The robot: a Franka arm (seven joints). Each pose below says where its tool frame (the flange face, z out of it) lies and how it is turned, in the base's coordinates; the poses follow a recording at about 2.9 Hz.
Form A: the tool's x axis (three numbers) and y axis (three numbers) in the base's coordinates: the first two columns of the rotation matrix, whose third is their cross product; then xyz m.
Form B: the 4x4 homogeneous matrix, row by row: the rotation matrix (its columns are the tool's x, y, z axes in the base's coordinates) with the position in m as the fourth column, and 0 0 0 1 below. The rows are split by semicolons. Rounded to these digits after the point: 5 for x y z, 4 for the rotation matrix.
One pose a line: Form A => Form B
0.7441, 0.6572, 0.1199, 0.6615, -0.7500, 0.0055, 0.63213, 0.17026, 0.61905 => 0.7441, 0.6615, 0.0935, 0.63213; 0.6572, -0.7500, 0.0752, 0.17026; 0.1199, 0.0055, -0.9928, 0.61905; 0, 0, 0, 1
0.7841, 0.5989, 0.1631, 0.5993, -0.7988, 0.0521, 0.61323, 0.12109, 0.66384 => 0.7841, 0.5993, 0.1615, 0.61323; 0.5989, -0.7988, 0.0569, 0.12109; 0.1631, 0.0521, -0.9853, 0.66384; 0, 0, 0, 1
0.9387, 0.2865, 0.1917, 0.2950, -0.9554, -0.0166, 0.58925, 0.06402, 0.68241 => 0.9387, 0.2950, 0.1784, 0.58925; 0.2865, -0.9554, 0.0721, 0.06402; 0.1917, -0.0166, -0.9814, 0.68241; 0, 0, 0, 1
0.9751, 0.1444, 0.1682, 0.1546, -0.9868, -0.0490, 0.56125, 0.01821, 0.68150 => 0.9751, 0.1546, 0.1589, 0.56125; 0.1444, -0.9868, 0.0738, 0.01821; 0.1682, -0.0490, -0.9846, 0.68150; 0, 0, 0, 1
